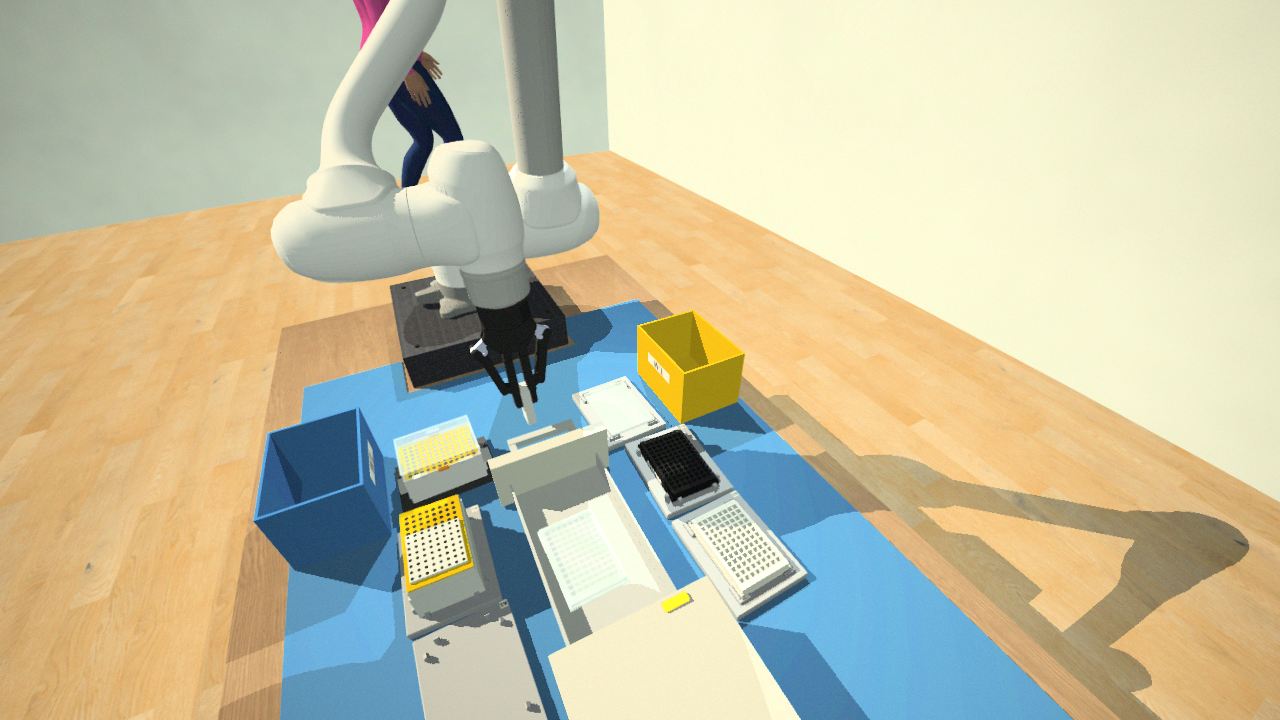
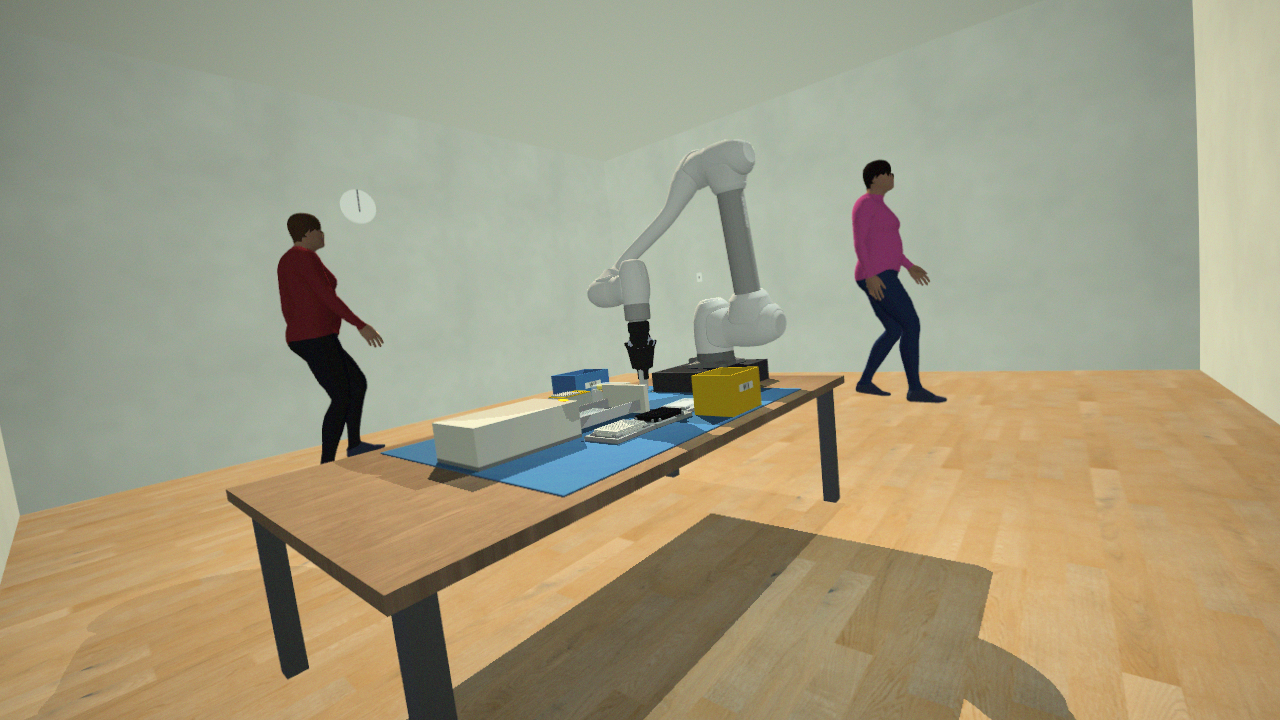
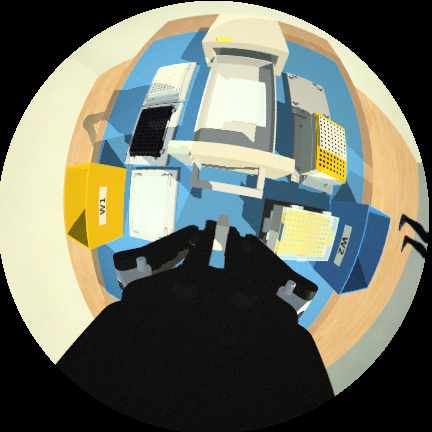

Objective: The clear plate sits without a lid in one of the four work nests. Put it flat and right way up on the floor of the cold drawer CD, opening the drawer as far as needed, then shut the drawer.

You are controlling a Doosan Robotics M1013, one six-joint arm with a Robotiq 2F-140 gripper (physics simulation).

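Frame: origin at the arm's base, x back, y up, z left, level; millimetres.
Seen in the pictures: gripper, fingertip midpoint: (image 1: 530, 418) (image 3: 222, 222); arm's base, link origin: (image 2: 716, 364).
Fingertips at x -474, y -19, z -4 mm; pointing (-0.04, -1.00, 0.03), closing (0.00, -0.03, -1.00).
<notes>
Pixels of each thing's middle, then the offset from my fingertips to it. "*": a spot on its surface instead.
- cold drawer, surface spot: (image 3: 230, 156) * dx -99, dy +36, dz +2 mm
- clear plate, body centre: (image 1: 581, 554) (image 3: 245, 98) (image 2: 589, 415) dx -262, dy -33, dz -13 mm
- handle, surface spot: (image 3: 230, 187) * dx -58, dy +18, dz -4 mm
- black plate, body centre: (image 1: 676, 462) (image 3: 149, 129) (image 2: 659, 414) dx -175, dy -39, dz +194 mm
- white plate, body centre: (image 1: 737, 543) (image 2: 620, 427) (image 3: 167, 78) dx -347, dy -39, dz +193 mm
- lidded yellow rack, body centre: (image 1: 441, 459) (image 3: 301, 231) (image 2: 611, 394) dx -4, dy -19, dz -157 mm
- W2, body centre: (image 1: 328, 483) (image 3: 354, 245) (image 2: 581, 387) dx +4, dy +2, dz -321 mm
The cold drawer (image 1: 554, 458) (image 2: 626, 394) (image 3: 230, 156) stands pulled out of its cream cabinet (image 1: 662, 662) (image 2: 510, 434) (image 3: 247, 37). The clear plate (image 1: 581, 559) (image 3: 245, 102) lies inside on the drawer floor, looks flat, and shows no lid; which side is up is hard to tell. My gripper (image 1: 529, 416) (image 2: 642, 379) (image 3: 222, 222) is shut with nothing between its fingers. It points down on the arm's side of the drawer front, near the handle (image 3: 230, 187); whether it touches the handle I cannot tell.
A pale, empty-looking nest (image 1: 619, 407) (image 3: 154, 202), a black plate (image 1: 678, 463) (image 3: 152, 131) and a white plate (image 1: 735, 544) (image 3: 169, 81) line one side. A lidded yellow rack (image 1: 438, 452) (image 3: 305, 234), another yellow rack (image 1: 435, 546) (image 3: 331, 147) and bins W1 (image 1: 711, 385) and W2 (image 1: 326, 501) flank the drawer.
</notes>
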